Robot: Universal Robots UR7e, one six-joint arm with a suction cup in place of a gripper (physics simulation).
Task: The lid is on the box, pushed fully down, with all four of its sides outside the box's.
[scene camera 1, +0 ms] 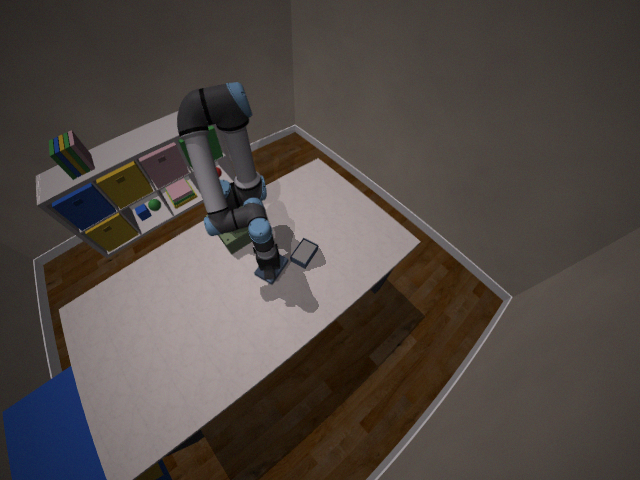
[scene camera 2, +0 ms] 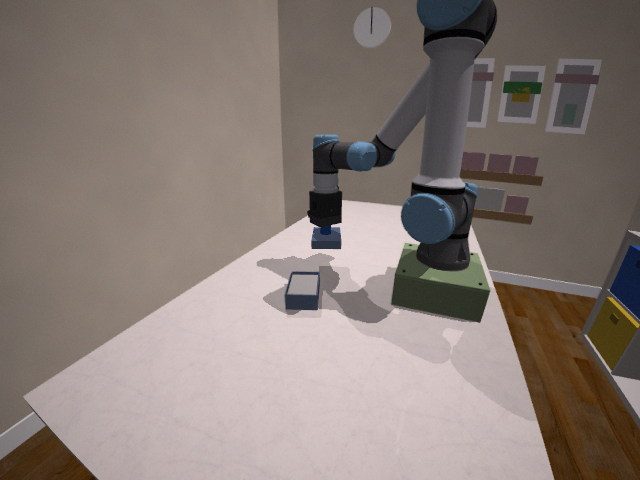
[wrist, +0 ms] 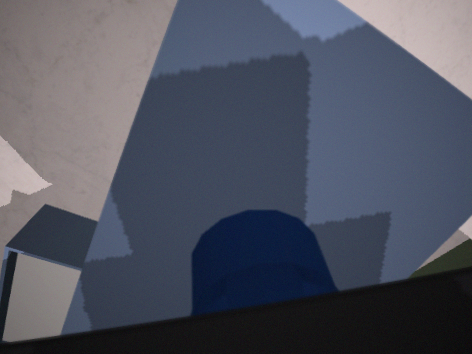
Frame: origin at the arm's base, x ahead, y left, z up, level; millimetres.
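Where they show: end effector, tool point: (scene camera 2: 325, 236) (wrist: 250, 234); arm's base, origin of the base link: (scene camera 2: 442, 259).
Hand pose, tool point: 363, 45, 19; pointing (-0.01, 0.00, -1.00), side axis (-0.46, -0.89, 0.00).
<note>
Each offset is from my tool point to the top centre of the thing, as dx, dy, dz. Level surfaces: height alone.
The lid @(-5, +3, +13) (scene camera 1: 278, 269) (scene camera 2: 326, 241) (wrist: 350, 135) is a blue-grey rectangle with short sides. It hangs level from my suction cup (scene camera 2: 325, 229) (wrist: 260, 265), which is pressed on its top face. The lid is in the air, well above the table and apart from the box. The box @(-29, +187, -67) (scene camera 1: 304, 252) (scene camera 2: 302, 300) (wrist: 55, 235) is dark blue with a light grey inside or filling. It stands upright and open on the table, to the right of the lid in scene camera 1, and nearer the camera in scene camera 2. In the wrist view the lid hides part of the box.
The white table @(dz -115) (scene camera 1: 196, 330) (scene camera 2: 361, 403) carries the box. The arm stands on a green base block (scene camera 1: 236, 241) (scene camera 2: 439, 297) near the table's edge. A shelf unit (scene camera 1: 116, 147) with coloured bins stands behind the table. A blue panel (scene camera 1: 51, 428) is at the lower left in scene camera 1.
</note>
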